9 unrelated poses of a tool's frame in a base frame.
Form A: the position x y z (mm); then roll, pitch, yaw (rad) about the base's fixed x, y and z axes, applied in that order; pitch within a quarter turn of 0, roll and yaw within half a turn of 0.
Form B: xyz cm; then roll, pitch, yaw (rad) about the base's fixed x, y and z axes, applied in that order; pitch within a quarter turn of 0, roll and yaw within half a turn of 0. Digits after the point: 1 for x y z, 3 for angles.
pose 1, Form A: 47 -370 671 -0.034 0.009 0.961
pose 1, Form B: 4.7 -37.0 67.1 -0.034 0.009 0.961
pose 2, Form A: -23 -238 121 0.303 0.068 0.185
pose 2, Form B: -2.3 -23.8 12.1 0.303 0.068 0.185
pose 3, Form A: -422 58 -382 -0.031 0.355 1.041
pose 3, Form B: -42.2 5.8 -38.2 -0.031 0.355 1.041
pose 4, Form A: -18 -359 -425 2.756 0.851 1.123
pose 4, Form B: -1.8 -35.9 -42.5 2.756 0.851 1.123
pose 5, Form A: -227 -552 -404 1.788 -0.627 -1.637
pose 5, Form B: -22.7 -55.2 -40.4 1.788 -0.627 -1.637
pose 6, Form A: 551 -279 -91 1.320 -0.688 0.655
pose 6, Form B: 55.1 -27.9 -9.1 1.320 -0.688 0.655
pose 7, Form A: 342 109 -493 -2.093 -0.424 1.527
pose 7, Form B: 34.2 10.9 -49.3 -2.093 -0.424 1.527
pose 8, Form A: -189 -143 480 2.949 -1.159 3.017
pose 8, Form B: -18.9 -14.3 48.0 2.949 -1.159 3.017
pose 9, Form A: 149 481 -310 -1.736 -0.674 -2.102
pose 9, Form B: 14.9 48.1 -31.0 -1.736 -0.674 -2.102
